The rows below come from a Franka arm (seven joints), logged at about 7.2 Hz.
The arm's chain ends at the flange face. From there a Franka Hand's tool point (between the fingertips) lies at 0.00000 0.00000 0.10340 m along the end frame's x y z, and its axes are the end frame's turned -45 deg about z.
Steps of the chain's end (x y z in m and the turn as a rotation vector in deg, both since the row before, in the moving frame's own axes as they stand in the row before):
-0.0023 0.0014 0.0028 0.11 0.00 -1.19
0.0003 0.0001 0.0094 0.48 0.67 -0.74
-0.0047 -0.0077 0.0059 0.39 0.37 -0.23
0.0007 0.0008 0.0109 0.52 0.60 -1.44
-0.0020 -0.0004 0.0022 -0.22 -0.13 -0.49
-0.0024 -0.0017 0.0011 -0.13 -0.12 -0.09
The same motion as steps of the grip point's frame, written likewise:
-0.0025 -0.0008 0.0028 0.08 0.08 -1.19
0.0016 0.0005 0.0094 -0.13 0.81 -0.74
0.0031 -0.0088 0.0059 0.01 0.54 -0.23
0.0014 0.0011 0.0109 -0.06 0.79 -1.44
-0.0016 -0.0016 0.0022 -0.06 -0.25 -0.49
-0.0008 -0.0029 0.0011 -0.01 -0.18 -0.09

